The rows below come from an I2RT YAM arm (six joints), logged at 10 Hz.
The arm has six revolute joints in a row. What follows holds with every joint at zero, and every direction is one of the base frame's. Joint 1 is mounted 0.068 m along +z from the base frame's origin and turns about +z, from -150 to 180 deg. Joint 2 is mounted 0.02 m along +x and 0.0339 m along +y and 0.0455 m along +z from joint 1 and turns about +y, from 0 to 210 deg. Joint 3 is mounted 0.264 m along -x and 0.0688 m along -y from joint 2 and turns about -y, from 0 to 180 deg. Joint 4 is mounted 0.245 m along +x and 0.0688 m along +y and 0.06 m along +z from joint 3 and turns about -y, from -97 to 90 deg. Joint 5 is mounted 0.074 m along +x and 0.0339 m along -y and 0.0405 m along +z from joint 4 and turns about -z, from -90 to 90 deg. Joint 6 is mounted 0.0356 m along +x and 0.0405 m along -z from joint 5 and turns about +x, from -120 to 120 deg. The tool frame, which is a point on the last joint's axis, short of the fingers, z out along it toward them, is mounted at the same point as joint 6; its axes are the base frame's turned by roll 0, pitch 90 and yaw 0 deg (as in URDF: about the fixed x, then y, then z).
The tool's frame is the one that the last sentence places.
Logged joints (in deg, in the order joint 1, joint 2, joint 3, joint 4, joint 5, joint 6), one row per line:
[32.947 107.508 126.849 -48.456 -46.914 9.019]
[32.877 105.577 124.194 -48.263 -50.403 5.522]
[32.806 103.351 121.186 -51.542 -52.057 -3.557]
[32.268 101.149 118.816 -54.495 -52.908 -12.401]
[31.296 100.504 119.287 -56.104 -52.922 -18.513]
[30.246 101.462 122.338 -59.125 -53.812 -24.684]
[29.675 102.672 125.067 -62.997 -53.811 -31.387]
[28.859 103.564 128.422 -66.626 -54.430 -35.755]
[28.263 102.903 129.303 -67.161 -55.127 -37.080]
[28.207 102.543 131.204 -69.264 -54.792 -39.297]
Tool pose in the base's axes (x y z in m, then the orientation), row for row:
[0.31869 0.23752 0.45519 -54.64 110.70 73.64]
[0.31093 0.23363 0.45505 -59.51 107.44 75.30]
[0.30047 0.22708 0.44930 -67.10 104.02 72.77]
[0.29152 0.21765 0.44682 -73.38 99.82 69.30]
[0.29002 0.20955 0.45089 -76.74 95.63 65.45]
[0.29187 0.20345 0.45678 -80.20 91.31 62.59]
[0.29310 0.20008 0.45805 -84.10 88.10 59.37]
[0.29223 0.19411 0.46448 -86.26 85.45 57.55]
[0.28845 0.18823 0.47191 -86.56 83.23 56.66]
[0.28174 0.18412 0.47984 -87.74 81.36 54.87]
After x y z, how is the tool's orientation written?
As a rotation vector, in degrees.
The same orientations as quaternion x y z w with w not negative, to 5 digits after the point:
[-0.36125 0.73189 0.48687 0.31113]
[-0.39293 0.70940 0.49719 0.30847]
[-0.44391 0.68816 0.48142 0.31242]
[-0.48870 0.66478 0.46152 0.32594]
[-0.51715 0.64445 0.44106 0.35030]
[-0.54530 0.62084 0.42556 0.36893]
[-0.57446 0.60178 0.40554 0.37868]
[-0.59174 0.58618 0.39479 0.38778]
[-0.59734 0.57436 0.39100 0.40052]
[-0.60804 0.56383 0.38025 0.40962]

